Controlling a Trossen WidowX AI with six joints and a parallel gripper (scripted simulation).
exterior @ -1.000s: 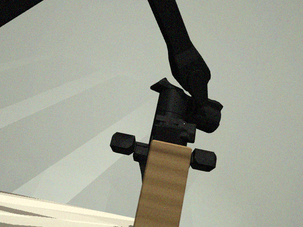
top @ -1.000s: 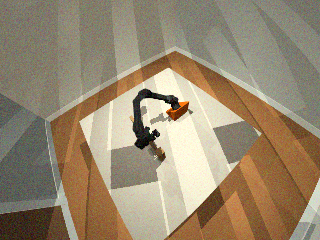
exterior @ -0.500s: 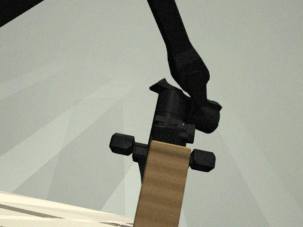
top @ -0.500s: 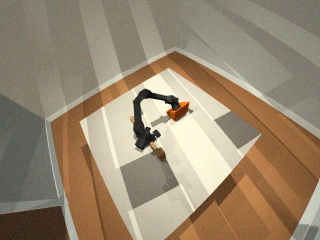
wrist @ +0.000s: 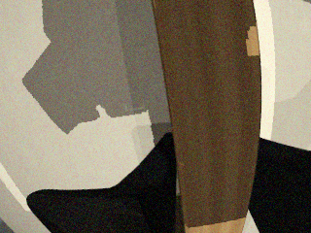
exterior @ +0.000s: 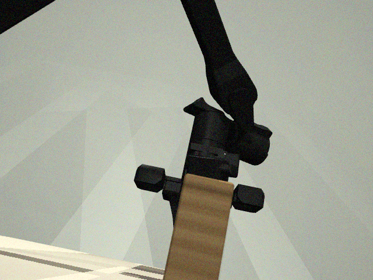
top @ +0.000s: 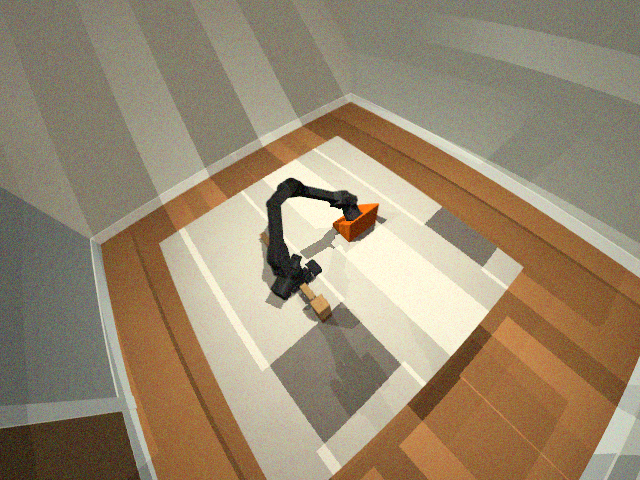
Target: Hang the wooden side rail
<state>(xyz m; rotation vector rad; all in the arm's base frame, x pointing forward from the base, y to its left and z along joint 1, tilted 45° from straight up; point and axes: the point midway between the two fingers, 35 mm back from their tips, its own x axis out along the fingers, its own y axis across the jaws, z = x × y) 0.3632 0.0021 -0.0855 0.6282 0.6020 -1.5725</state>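
The headboard post lies 14 cm to the left of my gripper tip, 4 cm above it and 1 cm ahead of it.
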